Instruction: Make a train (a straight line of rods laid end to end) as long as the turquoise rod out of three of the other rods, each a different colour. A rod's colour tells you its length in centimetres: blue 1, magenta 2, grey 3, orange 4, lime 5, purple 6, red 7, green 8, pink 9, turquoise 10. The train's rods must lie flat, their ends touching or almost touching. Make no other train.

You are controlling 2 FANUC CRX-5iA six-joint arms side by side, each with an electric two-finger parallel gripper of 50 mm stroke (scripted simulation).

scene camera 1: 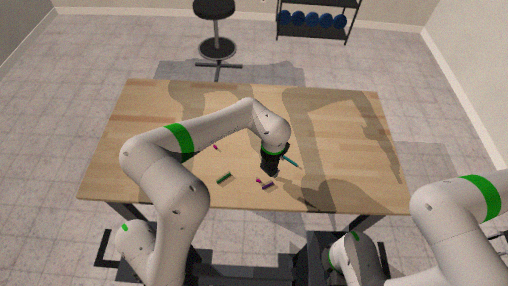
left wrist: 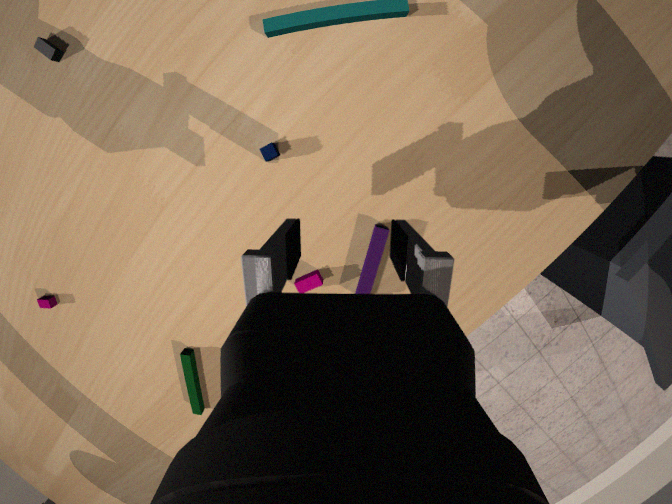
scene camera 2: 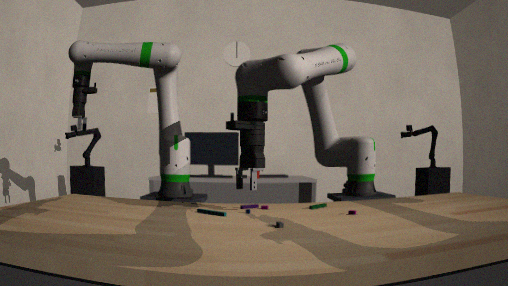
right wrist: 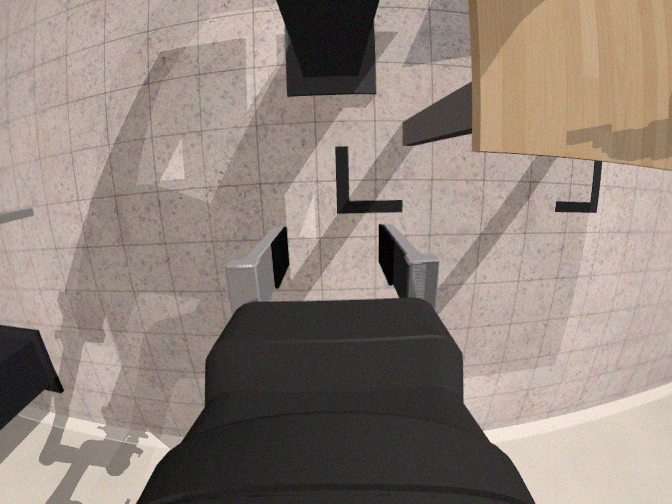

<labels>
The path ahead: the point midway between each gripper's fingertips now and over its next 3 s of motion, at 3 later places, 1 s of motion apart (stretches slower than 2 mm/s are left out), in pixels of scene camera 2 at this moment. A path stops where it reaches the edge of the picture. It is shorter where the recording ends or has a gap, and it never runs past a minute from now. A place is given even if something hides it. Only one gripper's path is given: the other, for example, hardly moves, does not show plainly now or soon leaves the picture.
My left gripper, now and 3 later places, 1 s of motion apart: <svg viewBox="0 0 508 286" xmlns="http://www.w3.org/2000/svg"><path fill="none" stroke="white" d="M246 189L217 191L219 191L232 193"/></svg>
</labels>
